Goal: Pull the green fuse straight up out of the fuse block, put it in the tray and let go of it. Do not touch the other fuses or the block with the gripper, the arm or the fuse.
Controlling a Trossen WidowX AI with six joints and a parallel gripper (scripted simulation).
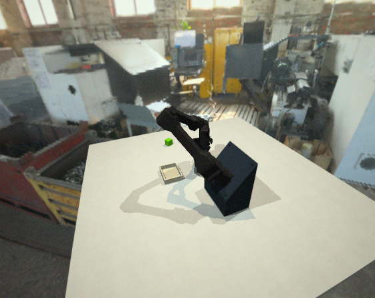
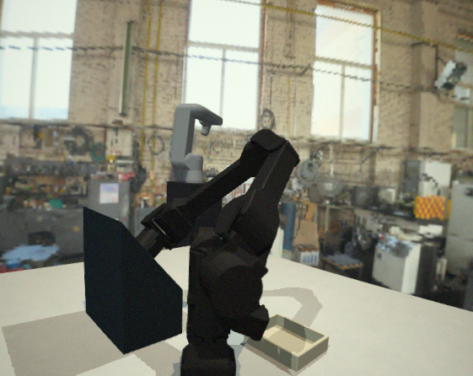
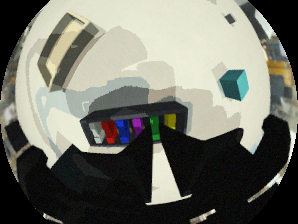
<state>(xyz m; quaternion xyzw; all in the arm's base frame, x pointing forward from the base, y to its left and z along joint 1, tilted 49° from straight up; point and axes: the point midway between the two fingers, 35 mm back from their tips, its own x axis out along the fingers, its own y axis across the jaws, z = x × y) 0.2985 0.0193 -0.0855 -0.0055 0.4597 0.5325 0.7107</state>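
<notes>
My gripper tip is 22 cm to the right of the tray, 3 cm above it and 1 cm past it. From my gripper tip the other things lie so: green fuse: 1 cm below.
</notes>
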